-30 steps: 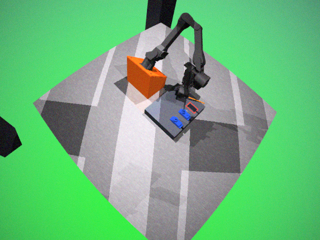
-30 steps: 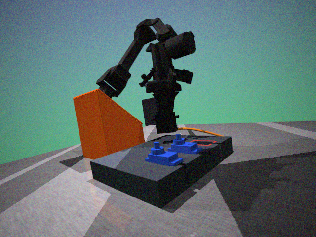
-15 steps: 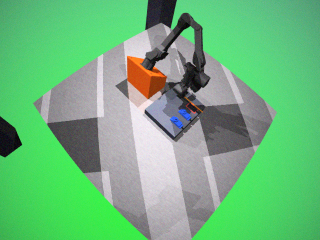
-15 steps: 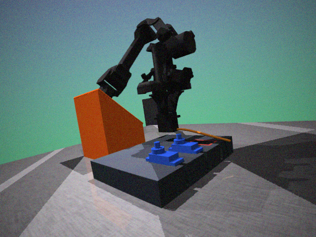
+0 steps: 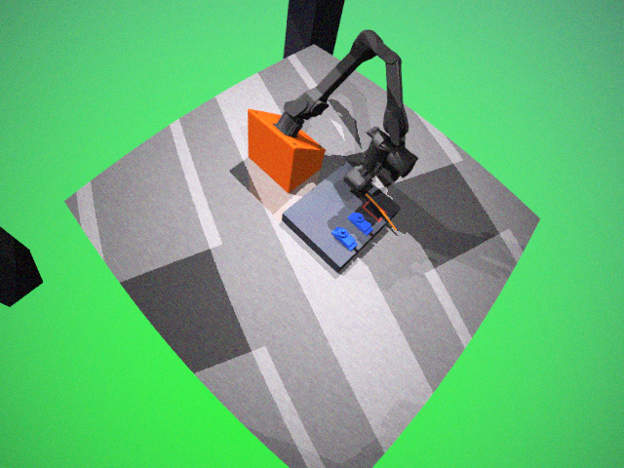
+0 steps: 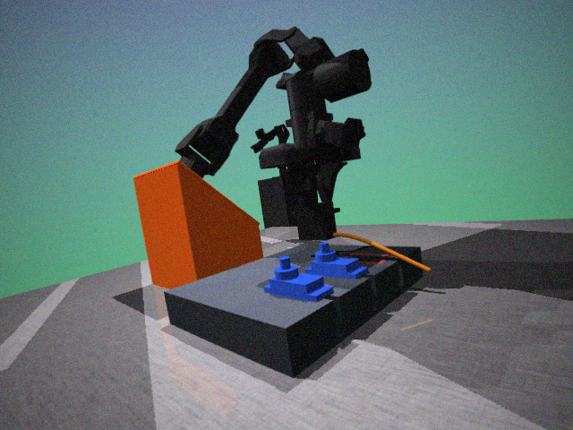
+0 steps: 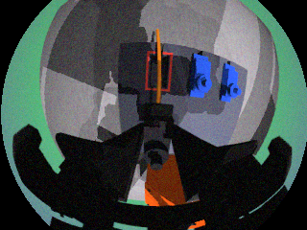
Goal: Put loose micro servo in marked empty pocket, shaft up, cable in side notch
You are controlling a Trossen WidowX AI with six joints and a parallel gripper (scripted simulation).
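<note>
The dark deck lies 100 mm below my gripper tip, 80 mm to the right of it and 30 mm behind it.
</note>
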